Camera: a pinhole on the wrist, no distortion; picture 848 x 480 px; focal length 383.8 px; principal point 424.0 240.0 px. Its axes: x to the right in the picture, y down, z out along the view. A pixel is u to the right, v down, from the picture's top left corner.
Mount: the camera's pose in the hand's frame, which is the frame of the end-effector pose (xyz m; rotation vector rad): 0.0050 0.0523 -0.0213 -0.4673 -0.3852 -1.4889
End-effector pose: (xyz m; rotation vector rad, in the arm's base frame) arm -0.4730 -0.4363 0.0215 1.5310 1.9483 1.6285
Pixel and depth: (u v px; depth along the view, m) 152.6 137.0 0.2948
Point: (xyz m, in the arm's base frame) -0.1335 -0.4619 0.2481
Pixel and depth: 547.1 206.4 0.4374
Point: -0.0876 -0.1964 -0.0185
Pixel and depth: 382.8 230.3 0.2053
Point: -0.2768 -0.3645 0.1130
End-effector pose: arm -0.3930 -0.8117 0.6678 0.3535 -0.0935 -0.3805
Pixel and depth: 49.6 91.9 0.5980
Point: -0.3409 -0.0446 1.1531
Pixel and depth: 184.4 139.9 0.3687
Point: -0.3502 -0.4550 0.9891
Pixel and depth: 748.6 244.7 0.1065
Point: -0.3863 -0.8278 0.7877
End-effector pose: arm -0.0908 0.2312 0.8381 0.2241 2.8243 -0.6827
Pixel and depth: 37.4 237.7 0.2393
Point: -0.0045 0.5410 0.6230
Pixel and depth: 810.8 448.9 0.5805
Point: -0.3389 -0.2075 0.1461
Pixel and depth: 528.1 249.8 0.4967
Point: -0.0080 0.1886 0.3341
